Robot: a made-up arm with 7 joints. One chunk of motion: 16 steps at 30 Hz.
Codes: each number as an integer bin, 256 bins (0 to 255) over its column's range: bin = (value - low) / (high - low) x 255, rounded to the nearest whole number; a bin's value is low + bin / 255 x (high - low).
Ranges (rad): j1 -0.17..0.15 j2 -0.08..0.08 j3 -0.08..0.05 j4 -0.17..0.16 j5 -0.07..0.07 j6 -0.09..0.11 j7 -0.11..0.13
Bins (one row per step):
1: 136 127 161 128 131 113 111
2: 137 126 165 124 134 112 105
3: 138 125 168 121 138 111 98
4: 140 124 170 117 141 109 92
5: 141 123 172 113 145 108 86
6: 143 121 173 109 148 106 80
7: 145 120 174 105 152 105 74
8: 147 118 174 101 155 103 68
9: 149 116 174 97 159 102 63
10: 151 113 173 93 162 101 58
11: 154 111 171 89 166 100 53
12: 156 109 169 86 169 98 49
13: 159 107 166 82 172 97 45
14: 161 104 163 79 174 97 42
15: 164 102 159 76 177 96 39
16: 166 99 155 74 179 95 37
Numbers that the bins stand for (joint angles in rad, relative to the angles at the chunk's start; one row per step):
1: 0.0007 -0.0003 0.0021 -0.0044 0.0019 -0.0014 -0.0055
2: 0.0019 -0.0009 0.0041 -0.0095 0.0036 -0.0022 -0.0112
3: 0.0032 -0.0016 0.0056 -0.0134 0.0058 -0.0029 -0.0178
4: 0.0057 -0.0022 0.0067 -0.0186 0.0074 -0.0045 -0.0234
5: 0.0069 -0.0028 0.0077 -0.0238 0.0096 -0.0053 -0.0291
6: 0.0095 -0.0041 0.0082 -0.0289 0.0113 -0.0069 -0.0347
7: 0.0120 -0.0047 0.0087 -0.0341 0.0135 -0.0076 -0.0404
8: 0.0145 -0.0060 0.0087 -0.0393 0.0151 -0.0092 -0.0460
9: 0.0170 -0.0072 0.0087 -0.0445 0.0173 -0.0100 -0.0507
10: 0.0195 -0.0091 0.0082 -0.0496 0.0189 -0.0108 -0.0554
11: 0.0233 -0.0104 0.0072 -0.0548 0.0211 -0.0116 -0.0601
12: 0.0258 -0.0116 0.0062 -0.0587 0.0228 -0.0131 -0.0639
13: 0.0295 -0.0129 0.0046 -0.0639 0.0244 -0.0139 -0.0676
14: 0.0320 -0.0147 0.0031 -0.0678 0.0255 -0.0139 -0.0705
15: 0.0358 -0.0160 0.0011 -0.0716 0.0272 -0.0147 -0.0733
16: 0.0383 -0.0179 -0.0010 -0.0742 0.0283 -0.0155 -0.0752

